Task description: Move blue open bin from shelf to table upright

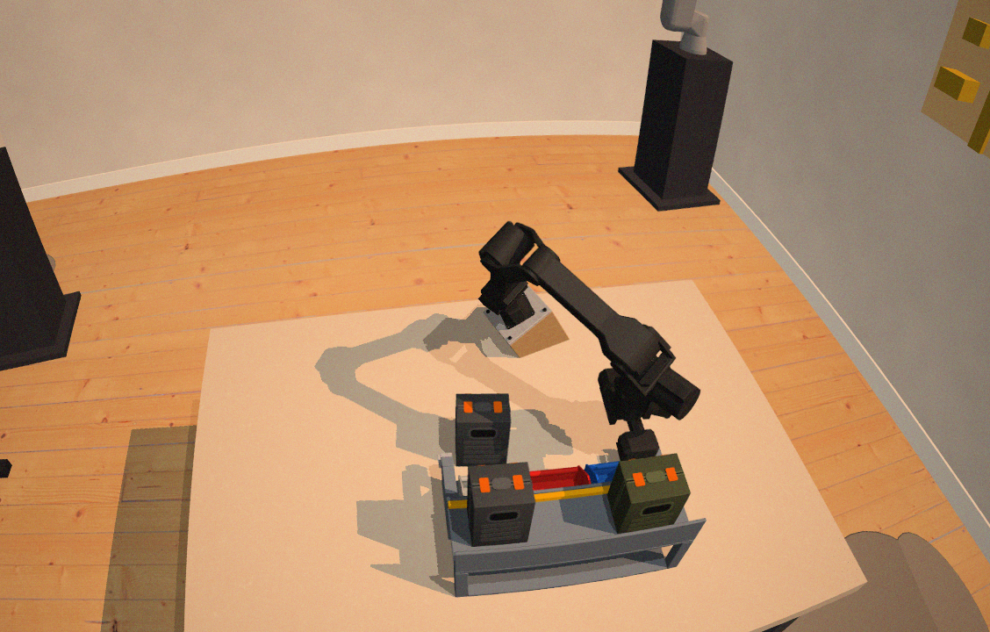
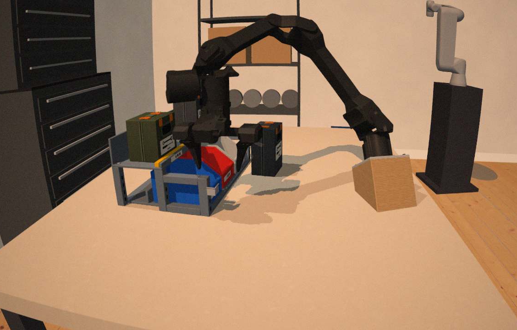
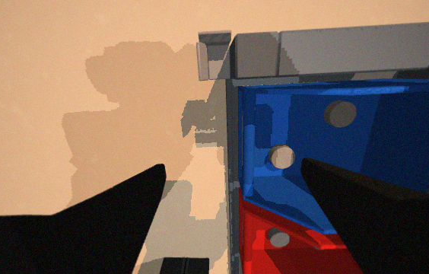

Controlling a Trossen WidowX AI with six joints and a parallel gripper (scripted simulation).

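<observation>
Now: hand 80 mm short of the blue open bin, 20 mm to the left of it and 70 mm above it. Round my hand: red bin 50 mm ahead, 130 mm to the right, 70 mm below; then yellow rail 90 mm ahead, 140 mm to the right, 10 mm below; then green case 160 mm ahead, 40 mm to the right, 40 mm above.
</observation>
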